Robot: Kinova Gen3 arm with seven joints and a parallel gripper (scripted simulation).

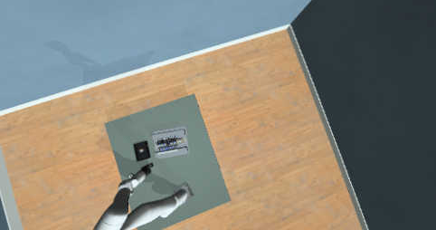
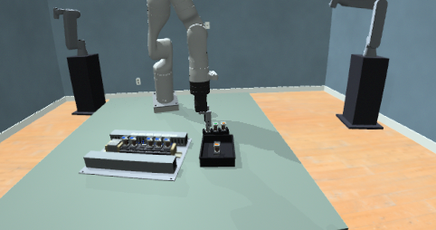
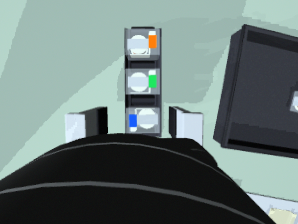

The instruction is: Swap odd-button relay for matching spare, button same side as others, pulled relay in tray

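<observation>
Now: the small black stand 50 mm below my hand and 30 mm to the left of it. From my hand the other things lie so: black tray (160 mm ahead, 60 mm to the left, 50 mm below).
</observation>
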